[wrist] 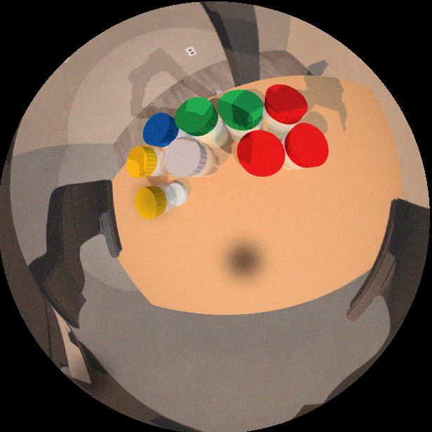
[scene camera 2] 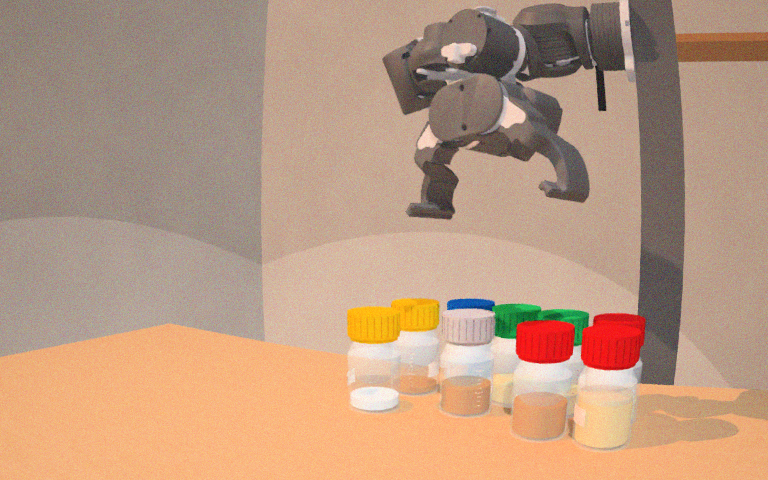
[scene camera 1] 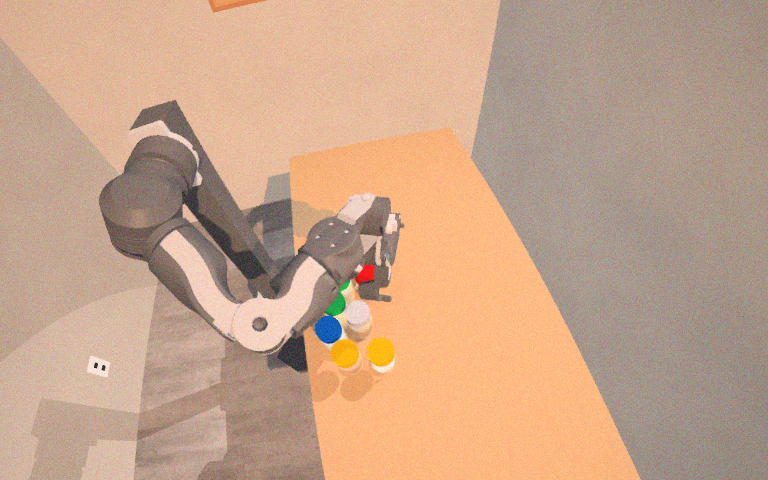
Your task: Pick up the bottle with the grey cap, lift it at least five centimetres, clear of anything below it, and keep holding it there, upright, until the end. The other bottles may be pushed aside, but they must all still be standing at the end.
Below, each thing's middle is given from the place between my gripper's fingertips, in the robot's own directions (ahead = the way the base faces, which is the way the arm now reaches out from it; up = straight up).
Scene:
Right now my hand is 160 mm above the grey-capped bottle (scene camera 2: 467, 362), 70 mm past it and 50 mm to the left of it. The rest, counted from my hand: blue-capped bottle (wrist: 160, 129) 160 mm below, 140 mm behind, 70 mm to the right.

